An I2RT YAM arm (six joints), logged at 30 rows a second.
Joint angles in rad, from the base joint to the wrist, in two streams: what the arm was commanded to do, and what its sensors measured. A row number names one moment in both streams.
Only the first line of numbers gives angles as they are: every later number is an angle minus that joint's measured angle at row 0.
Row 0, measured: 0.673 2.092 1.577 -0.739 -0.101 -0.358
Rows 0 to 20, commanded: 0.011 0.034 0.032 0.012 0.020 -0.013; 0.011 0.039 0.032 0.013 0.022 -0.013; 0.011 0.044 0.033 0.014 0.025 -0.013; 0.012 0.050 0.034 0.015 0.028 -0.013; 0.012 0.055 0.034 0.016 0.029 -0.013; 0.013 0.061 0.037 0.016 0.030 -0.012; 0.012 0.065 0.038 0.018 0.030 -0.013; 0.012 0.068 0.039 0.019 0.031 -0.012; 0.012 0.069 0.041 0.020 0.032 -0.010; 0.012 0.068 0.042 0.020 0.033 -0.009; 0.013 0.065 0.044 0.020 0.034 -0.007; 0.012 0.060 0.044 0.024 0.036 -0.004; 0.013 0.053 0.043 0.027 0.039 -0.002; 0.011 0.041 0.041 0.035 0.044 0.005; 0.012 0.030 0.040 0.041 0.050 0.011; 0.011 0.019 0.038 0.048 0.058 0.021; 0.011 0.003 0.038 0.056 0.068 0.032; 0.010 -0.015 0.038 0.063 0.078 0.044; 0.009 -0.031 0.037 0.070 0.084 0.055; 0.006 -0.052 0.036 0.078 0.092 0.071; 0.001 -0.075 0.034 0.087 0.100 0.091
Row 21, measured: 0.005 0.031 0.019 0.033 0.056 0.038
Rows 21 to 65, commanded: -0.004 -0.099 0.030 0.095 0.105 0.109; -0.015 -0.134 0.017 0.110 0.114 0.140; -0.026 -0.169 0.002 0.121 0.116 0.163; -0.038 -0.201 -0.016 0.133 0.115 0.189; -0.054 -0.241 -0.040 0.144 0.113 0.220; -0.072 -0.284 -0.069 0.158 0.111 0.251; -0.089 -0.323 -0.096 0.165 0.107 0.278; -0.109 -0.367 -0.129 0.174 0.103 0.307; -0.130 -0.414 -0.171 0.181 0.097 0.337; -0.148 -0.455 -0.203 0.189 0.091 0.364; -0.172 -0.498 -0.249 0.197 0.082 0.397; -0.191 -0.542 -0.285 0.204 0.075 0.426; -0.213 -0.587 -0.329 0.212 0.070 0.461; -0.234 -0.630 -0.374 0.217 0.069 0.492; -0.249 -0.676 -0.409 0.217 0.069 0.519; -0.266 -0.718 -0.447 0.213 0.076 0.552; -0.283 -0.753 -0.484 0.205 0.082 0.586; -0.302 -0.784 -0.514 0.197 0.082 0.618; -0.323 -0.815 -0.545 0.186 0.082 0.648; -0.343 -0.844 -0.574 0.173 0.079 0.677; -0.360 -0.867 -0.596 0.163 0.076 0.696; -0.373 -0.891 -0.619 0.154 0.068 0.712; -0.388 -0.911 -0.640 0.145 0.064 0.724; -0.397 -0.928 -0.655 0.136 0.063 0.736; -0.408 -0.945 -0.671 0.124 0.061 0.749; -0.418 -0.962 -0.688 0.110 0.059 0.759; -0.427 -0.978 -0.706 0.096 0.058 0.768; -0.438 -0.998 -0.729 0.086 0.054 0.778; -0.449 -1.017 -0.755 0.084 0.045 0.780; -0.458 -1.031 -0.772 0.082 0.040 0.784; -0.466 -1.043 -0.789 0.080 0.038 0.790; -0.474 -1.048 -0.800 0.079 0.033 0.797; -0.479 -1.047 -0.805 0.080 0.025 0.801; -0.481 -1.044 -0.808 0.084 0.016 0.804; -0.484 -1.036 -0.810 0.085 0.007 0.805; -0.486 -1.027 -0.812 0.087 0.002 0.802; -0.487 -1.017 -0.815 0.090 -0.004 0.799; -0.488 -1.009 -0.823 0.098 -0.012 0.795; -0.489 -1.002 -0.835 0.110 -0.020 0.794; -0.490 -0.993 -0.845 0.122 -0.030 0.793; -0.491 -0.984 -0.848 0.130 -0.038 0.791; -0.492 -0.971 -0.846 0.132 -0.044 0.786; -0.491 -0.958 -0.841 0.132 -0.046 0.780; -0.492 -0.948 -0.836 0.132 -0.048 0.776; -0.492 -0.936 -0.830 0.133 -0.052 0.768
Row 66, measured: -0.486 -0.950 -0.845 0.098 -0.025 0.770
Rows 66 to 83, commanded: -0.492 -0.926 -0.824 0.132 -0.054 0.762; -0.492 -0.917 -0.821 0.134 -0.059 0.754; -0.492 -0.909 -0.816 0.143 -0.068 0.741; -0.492 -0.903 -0.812 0.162 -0.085 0.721; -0.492 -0.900 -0.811 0.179 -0.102 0.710; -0.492 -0.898 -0.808 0.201 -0.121 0.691; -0.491 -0.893 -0.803 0.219 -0.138 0.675; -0.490 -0.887 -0.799 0.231 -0.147 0.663; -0.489 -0.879 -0.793 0.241 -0.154 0.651; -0.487 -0.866 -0.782 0.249 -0.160 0.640; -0.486 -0.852 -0.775 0.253 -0.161 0.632; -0.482 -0.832 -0.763 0.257 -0.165 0.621; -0.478 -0.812 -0.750 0.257 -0.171 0.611; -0.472 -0.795 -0.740 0.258 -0.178 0.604; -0.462 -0.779 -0.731 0.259 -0.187 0.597; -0.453 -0.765 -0.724 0.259 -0.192 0.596; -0.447 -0.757 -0.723 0.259 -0.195 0.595; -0.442 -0.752 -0.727 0.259 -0.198 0.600
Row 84, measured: -0.461 -0.763 -0.748 0.226 -0.158 0.624
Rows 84 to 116, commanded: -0.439 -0.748 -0.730 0.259 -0.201 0.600; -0.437 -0.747 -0.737 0.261 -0.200 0.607; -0.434 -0.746 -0.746 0.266 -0.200 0.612; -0.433 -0.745 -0.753 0.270 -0.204 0.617; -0.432 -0.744 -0.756 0.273 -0.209 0.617; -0.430 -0.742 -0.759 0.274 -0.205 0.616; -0.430 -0.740 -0.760 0.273 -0.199 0.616; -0.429 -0.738 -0.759 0.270 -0.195 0.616; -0.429 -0.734 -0.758 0.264 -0.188 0.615; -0.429 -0.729 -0.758 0.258 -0.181 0.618; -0.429 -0.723 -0.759 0.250 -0.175 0.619; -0.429 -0.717 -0.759 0.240 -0.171 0.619; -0.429 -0.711 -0.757 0.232 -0.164 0.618; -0.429 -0.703 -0.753 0.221 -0.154 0.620; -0.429 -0.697 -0.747 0.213 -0.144 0.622; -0.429 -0.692 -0.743 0.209 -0.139 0.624; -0.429 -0.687 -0.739 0.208 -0.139 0.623; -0.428 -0.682 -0.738 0.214 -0.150 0.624; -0.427 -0.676 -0.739 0.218 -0.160 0.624; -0.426 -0.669 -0.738 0.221 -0.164 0.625; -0.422 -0.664 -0.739 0.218 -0.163 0.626; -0.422 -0.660 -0.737 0.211 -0.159 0.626; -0.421 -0.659 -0.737 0.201 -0.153 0.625; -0.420 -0.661 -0.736 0.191 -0.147 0.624; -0.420 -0.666 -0.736 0.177 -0.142 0.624; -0.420 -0.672 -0.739 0.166 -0.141 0.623; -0.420 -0.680 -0.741 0.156 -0.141 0.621; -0.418 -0.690 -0.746 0.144 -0.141 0.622; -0.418 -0.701 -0.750 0.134 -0.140 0.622; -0.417 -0.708 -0.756 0.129 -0.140 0.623; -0.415 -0.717 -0.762 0.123 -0.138 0.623; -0.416 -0.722 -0.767 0.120 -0.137 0.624; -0.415 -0.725 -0.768 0.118 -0.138 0.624
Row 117, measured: -0.421 -0.697 -0.755 0.168 -0.161 0.619
